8 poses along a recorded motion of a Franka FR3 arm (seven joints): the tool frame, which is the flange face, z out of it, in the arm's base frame.
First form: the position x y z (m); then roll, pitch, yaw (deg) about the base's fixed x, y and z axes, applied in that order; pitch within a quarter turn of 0, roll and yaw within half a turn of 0.
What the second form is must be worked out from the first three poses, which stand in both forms.
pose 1, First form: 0.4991 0.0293 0.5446 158.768 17.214 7.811
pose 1, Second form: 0.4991 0.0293 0.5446 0.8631 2.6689 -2.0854
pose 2, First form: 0.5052 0.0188 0.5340 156.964 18.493 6.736
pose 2, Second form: 0.5052 0.0188 0.5340 0.8636 2.6316 -2.0941
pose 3, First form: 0.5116 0.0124 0.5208 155.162 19.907 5.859
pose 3, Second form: 0.5116 0.0124 0.5208 0.8593 2.5930 -2.1028
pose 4, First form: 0.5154 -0.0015 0.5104 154.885 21.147 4.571
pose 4, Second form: 0.5154 -0.0015 0.5104 0.8317 2.5764 -2.1470
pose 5, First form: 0.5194 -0.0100 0.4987 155.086 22.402 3.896
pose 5, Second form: 0.5194 -0.0100 0.4987 0.7963 2.5653 -2.1899
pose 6, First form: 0.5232 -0.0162 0.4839 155.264 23.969 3.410
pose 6, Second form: 0.5232 -0.0162 0.4839 0.7551 2.5498 -2.2339
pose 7, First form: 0.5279 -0.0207 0.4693 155.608 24.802 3.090
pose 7, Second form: 0.5279 -0.0207 0.4693 0.7293 2.5441 -2.2634
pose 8, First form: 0.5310 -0.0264 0.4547 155.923 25.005 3.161
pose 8, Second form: 0.5310 -0.0264 0.4547 0.7187 2.5453 -2.2733
